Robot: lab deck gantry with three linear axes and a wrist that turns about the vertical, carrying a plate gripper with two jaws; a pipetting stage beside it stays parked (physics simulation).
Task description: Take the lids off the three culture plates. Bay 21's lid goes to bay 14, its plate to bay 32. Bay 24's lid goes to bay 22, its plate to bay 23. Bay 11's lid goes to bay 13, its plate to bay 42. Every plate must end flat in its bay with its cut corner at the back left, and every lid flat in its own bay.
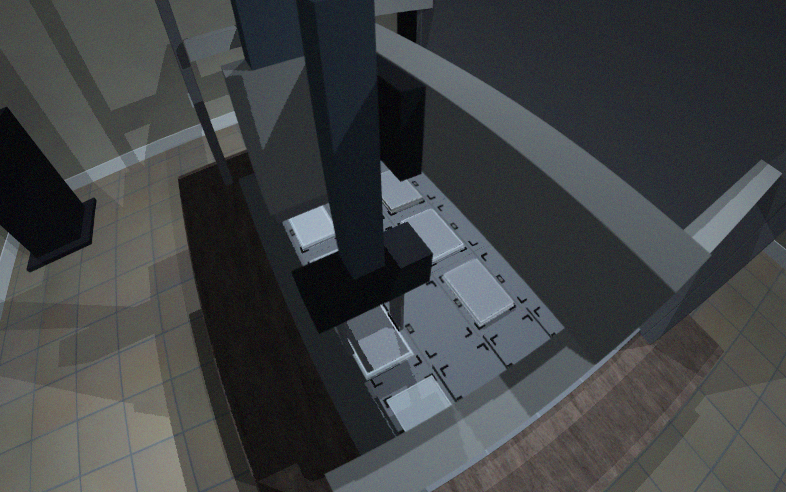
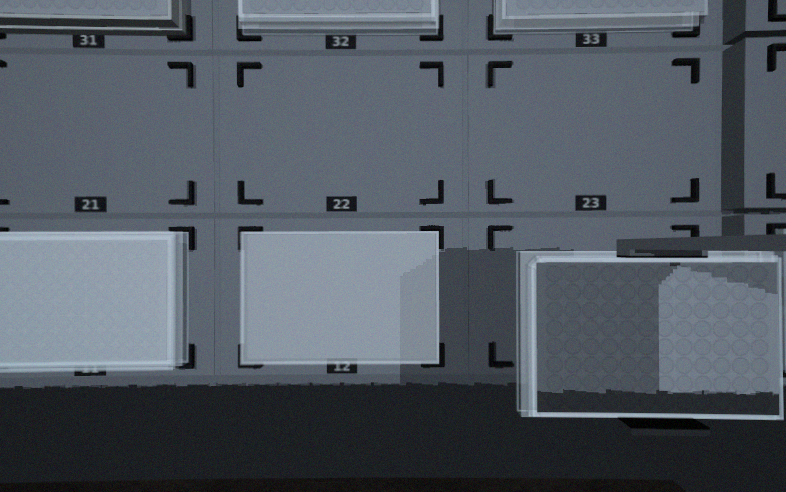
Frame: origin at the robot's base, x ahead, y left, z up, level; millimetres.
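Where they show: gripper, between the fingertips: (image 1: 371, 334) (image 2: 653, 336).
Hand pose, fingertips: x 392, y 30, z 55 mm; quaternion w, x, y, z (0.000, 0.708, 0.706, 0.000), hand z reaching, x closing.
Things, the pixels of their top centre, and the offset from my fingertips. "spot": a spot on its surface instead.
- culture plate, centre of its top: (image 2: 655, 337) (image 1: 371, 333) 0 mm ahead, 0 mm left, 2 mm up
- plate with its lid, centre of its top: (image 2: 67, 301) (image 1: 309, 219) 328 mm back, 13 mm left, 39 mm down
- bay 31, a spot on its surface: (image 2: 87, 5) spot: 316 mm back, 193 mm left, 41 mm down
- bay 33, a spot on its surface: (image 2: 603, 5) spot: 1 mm back, 193 mm left, 41 mm down
My gripper (image 1: 377, 338) (image 2: 663, 339) is shut on a culture plate (image 1: 400, 360) (image 2: 707, 324) by its long sides, held level and raised over bay 13. Its wells show clearly and its cut corner is at the back left; a clear lid on it cannot be ruled out. The plate with its lid (image 1: 310, 226) (image 2: 87, 301) stands in bay 11. A flat lid (image 2: 339, 295) without wells lies in bay 12. Another flat lid (image 1: 417, 403) lies in bay 14. A plate (image 1: 432, 232) (image 2: 338, 5) stands in bay 32. Bays 22 and 23 hold nothing.
More plates stand in bay 31 (image 1: 400, 191) (image 2: 87, 5) and bay 33 (image 1: 478, 290) (image 2: 603, 5). A grey column (image 1: 278, 133) and a black block (image 1: 403, 127) rise behind the gripper. A pale rail (image 1: 551, 133) runs along the deck's right side.
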